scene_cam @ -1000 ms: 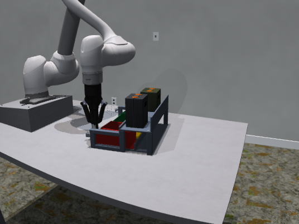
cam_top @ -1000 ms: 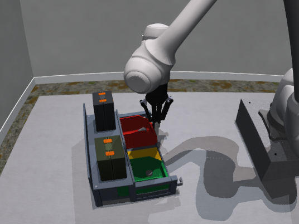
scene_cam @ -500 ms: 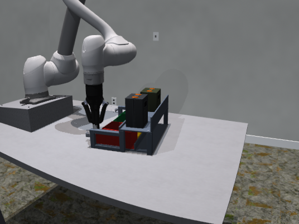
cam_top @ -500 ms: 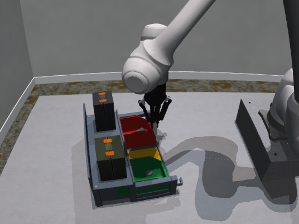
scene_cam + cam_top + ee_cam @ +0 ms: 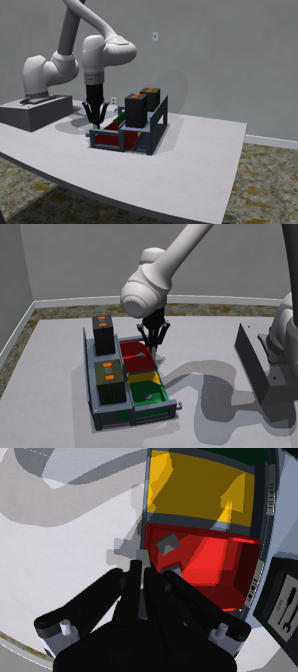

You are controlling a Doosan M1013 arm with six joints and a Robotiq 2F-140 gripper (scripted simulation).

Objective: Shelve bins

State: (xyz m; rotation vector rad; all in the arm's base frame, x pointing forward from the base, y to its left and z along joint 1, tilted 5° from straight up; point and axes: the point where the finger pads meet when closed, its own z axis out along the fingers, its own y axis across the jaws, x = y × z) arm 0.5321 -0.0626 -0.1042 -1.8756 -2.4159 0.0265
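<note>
Now: the red bin 90 mm ahead of my hand, 20 mm to the left of it and 10 mm below it. From my hand the other things lie so: green bin (240 mm to the left, 40 mm ahead, 10 mm below).
</note>
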